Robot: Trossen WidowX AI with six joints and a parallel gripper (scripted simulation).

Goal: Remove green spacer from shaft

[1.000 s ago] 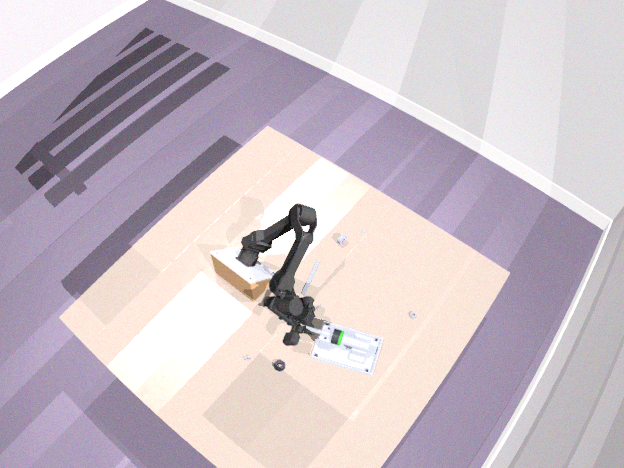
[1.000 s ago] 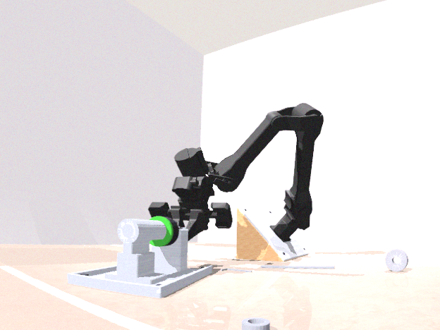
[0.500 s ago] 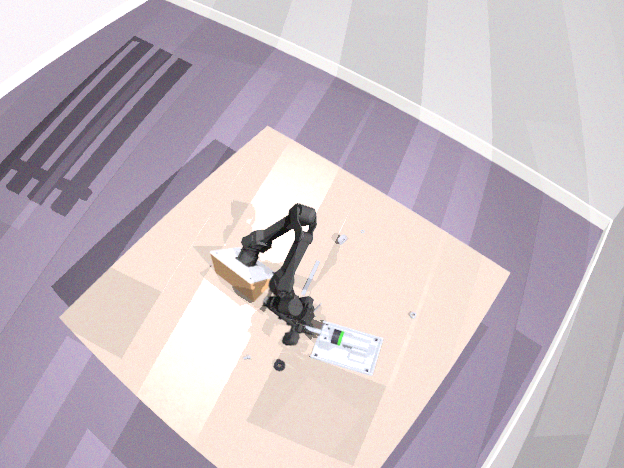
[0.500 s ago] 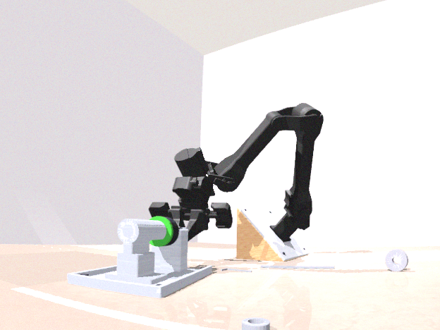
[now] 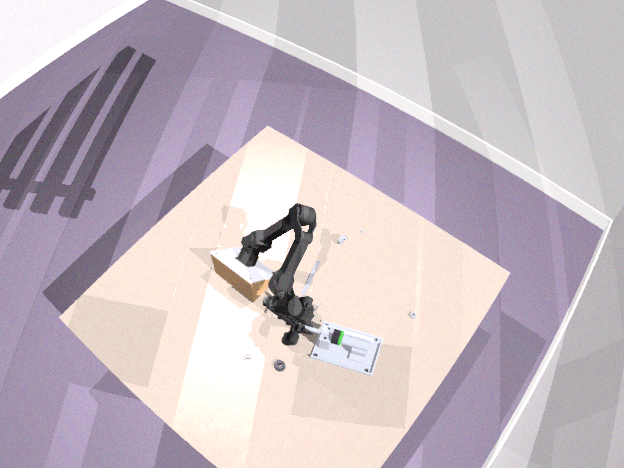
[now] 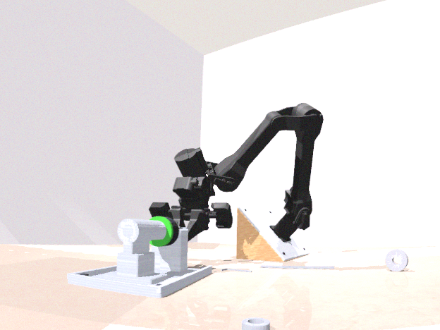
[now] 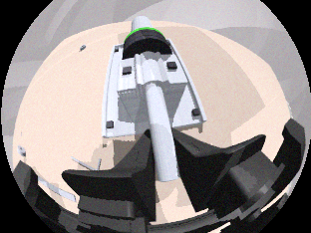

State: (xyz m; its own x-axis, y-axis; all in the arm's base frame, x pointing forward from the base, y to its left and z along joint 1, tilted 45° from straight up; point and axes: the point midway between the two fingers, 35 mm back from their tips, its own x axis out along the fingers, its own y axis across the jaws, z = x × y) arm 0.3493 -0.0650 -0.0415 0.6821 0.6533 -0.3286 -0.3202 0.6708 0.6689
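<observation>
Now: the grey shaft 5 cm ahead of my gripper tip, 2 cm to the left of it and 2 cm above it. The rest, counted from my gripper tip: green spacer 9 cm ahead, 3 cm to the left, 2 cm above; dark spacer 7 cm ahead, 2 cm to the left, 2 cm above.
</observation>
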